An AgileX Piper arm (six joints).
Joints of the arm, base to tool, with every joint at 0 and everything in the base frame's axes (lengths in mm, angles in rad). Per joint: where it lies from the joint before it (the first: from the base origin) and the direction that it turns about. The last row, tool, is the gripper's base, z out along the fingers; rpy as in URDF.
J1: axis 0 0 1 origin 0 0 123
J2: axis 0 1 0 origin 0 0 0
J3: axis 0 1 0 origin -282.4 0 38.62
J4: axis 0.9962 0 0.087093 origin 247.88 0 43.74
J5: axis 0 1 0 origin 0 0 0
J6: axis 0.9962 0 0.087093 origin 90.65 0 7.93
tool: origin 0 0 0 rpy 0 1.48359 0
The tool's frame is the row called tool.
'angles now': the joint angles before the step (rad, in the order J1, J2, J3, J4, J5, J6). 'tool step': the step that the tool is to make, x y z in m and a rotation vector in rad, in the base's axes. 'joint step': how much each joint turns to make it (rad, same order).
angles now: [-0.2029 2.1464 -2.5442 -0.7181 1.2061 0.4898]
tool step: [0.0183 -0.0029 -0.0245 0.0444 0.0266 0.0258]
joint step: [-0.0056 0.0669 -0.0321 0.0514 -0.0067 -0.0092]
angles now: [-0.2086 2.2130 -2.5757 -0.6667 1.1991 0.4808]
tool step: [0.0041 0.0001 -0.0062 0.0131 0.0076 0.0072]
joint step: [0.0000 0.0136 -0.0031 0.0137 -0.0013 -0.0012]
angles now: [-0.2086 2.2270 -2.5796 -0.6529 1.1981 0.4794]
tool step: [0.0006 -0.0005 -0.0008 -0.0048 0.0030 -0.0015]
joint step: [-0.0001 0.0037 -0.0027 -0.0049 0.0002 -0.0014]
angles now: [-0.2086 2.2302 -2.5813 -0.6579 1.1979 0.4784]
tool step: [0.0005 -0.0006 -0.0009 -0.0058 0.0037 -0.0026]
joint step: [-0.0001 0.0028 -0.0004 -0.0068 -0.0003 -0.0004]
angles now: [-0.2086 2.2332 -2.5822 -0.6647 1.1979 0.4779]
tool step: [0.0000 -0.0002 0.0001 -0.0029 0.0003 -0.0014]
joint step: [0.0000 0.0007 -0.0011 -0.0032 0.0001 0.0000]
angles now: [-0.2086 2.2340 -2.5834 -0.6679 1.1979 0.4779]
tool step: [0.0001 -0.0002 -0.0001 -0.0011 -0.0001 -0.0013]
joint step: [-0.0001 0.0011 -0.0014 -0.0017 0.0003 0.0006]
